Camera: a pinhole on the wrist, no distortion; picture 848 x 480 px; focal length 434.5 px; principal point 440.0 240.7 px. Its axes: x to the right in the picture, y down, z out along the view. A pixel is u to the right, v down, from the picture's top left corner.
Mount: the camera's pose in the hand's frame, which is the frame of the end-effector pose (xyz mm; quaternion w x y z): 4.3 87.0 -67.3 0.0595 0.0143 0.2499 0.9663
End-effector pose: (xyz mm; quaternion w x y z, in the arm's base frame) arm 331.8 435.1 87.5 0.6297 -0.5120 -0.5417 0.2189
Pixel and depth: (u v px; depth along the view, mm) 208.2 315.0 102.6
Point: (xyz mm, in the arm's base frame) 355.5 543.2 11.8
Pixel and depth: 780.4 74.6 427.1
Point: 168.5 470.7 -487.6
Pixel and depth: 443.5 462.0 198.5
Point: 218.5 537.2 -12.1
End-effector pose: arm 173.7 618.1 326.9 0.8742 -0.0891 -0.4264 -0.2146
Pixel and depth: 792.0 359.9 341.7
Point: -71.8 971.7 299.5
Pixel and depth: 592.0 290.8 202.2
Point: 135.3 830.1 362.0
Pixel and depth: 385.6 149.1 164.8
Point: 239.4 800.1 399.2
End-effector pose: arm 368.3 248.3 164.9 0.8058 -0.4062 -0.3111 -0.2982
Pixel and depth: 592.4 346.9 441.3
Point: 351.8 701.2 135.2
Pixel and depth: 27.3 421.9 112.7
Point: 488.7 311.4 233.0
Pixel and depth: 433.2 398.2 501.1
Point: 387.0 712.6 319.9
